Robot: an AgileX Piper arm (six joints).
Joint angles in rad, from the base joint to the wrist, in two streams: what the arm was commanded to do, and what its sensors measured. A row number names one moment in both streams.
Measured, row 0:
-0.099, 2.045, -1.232, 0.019, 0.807, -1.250
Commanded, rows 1 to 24:
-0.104, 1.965, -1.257, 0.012, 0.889, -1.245
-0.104, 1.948, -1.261, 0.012, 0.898, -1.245
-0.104, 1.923, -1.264, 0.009, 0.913, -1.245
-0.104, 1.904, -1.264, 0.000, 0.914, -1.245
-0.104, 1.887, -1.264, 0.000, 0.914, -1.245
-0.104, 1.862, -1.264, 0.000, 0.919, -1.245
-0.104, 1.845, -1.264, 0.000, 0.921, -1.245
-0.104, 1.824, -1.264, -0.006, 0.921, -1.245
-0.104, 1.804, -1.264, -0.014, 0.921, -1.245
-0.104, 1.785, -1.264, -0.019, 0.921, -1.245
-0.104, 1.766, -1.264, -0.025, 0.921, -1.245
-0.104, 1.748, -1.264, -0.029, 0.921, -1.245
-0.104, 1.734, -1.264, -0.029, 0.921, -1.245
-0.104, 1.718, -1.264, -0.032, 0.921, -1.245
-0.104, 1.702, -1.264, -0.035, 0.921, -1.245
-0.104, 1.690, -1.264, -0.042, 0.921, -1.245
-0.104, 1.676, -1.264, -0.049, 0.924, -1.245
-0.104, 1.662, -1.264, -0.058, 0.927, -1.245
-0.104, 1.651, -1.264, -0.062, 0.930, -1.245
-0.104, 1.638, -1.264, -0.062, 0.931, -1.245
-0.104, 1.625, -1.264, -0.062, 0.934, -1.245
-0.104, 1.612, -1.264, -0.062, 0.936, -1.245
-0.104, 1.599, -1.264, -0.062, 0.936, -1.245
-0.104, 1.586, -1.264, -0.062, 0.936, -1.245
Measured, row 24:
-0.099, 1.636, -1.256, -0.033, 0.925, -1.246
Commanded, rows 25 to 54:
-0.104, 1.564, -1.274, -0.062, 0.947, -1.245
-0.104, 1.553, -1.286, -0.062, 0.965, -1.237
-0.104, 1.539, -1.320, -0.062, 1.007, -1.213
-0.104, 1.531, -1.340, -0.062, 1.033, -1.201
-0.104, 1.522, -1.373, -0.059, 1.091, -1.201
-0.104, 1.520, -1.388, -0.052, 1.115, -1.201
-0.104, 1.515, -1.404, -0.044, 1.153, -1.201
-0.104, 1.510, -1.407, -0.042, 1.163, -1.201
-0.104, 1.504, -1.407, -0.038, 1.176, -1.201
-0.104, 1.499, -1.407, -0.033, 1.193, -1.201
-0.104, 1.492, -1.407, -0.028, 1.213, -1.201
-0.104, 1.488, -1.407, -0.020, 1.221, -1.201
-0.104, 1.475, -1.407, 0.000, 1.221, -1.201
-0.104, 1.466, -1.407, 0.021, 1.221, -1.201
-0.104, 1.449, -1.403, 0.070, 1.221, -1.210
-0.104, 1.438, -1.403, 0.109, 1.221, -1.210
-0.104, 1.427, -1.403, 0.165, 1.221, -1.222
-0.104, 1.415, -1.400, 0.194, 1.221, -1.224
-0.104, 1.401, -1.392, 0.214, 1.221, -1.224
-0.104, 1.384, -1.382, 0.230, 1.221, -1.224
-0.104, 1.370, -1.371, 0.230, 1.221, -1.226
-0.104, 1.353, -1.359, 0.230, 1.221, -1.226
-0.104, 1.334, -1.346, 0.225, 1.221, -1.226
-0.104, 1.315, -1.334, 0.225, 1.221, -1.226
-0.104, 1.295, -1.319, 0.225, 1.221, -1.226
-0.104, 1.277, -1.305, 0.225, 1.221, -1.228
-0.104, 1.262, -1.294, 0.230, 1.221, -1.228
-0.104, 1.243, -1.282, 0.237, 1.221, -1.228
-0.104, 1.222, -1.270, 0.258, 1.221, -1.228
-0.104, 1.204, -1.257, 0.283, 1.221, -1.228
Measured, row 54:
-0.099, 1.270, -1.299, 0.222, 1.222, -1.219
